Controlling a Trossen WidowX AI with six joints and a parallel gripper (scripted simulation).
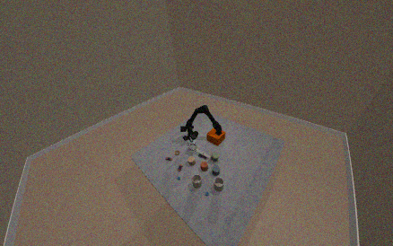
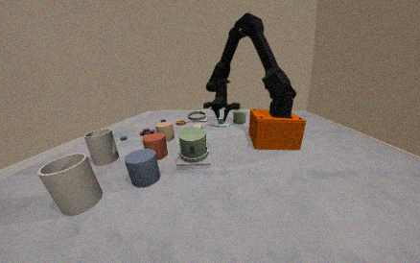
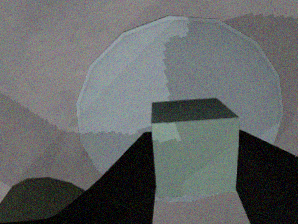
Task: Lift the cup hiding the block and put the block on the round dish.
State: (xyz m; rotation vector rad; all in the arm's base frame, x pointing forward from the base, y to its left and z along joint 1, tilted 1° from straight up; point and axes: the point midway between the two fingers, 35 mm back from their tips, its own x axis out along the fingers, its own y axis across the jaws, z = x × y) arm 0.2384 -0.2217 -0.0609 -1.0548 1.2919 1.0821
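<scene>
The flat round grey dish is 10 mm below my gripper tip. From my gripper tip the other things lie so: balance (60 mm ahead, 260 mm to the left, 20 mm above); then red-orange cylinder (150 mm ahead, 360 mm to the left, 20 mm above).
</scene>
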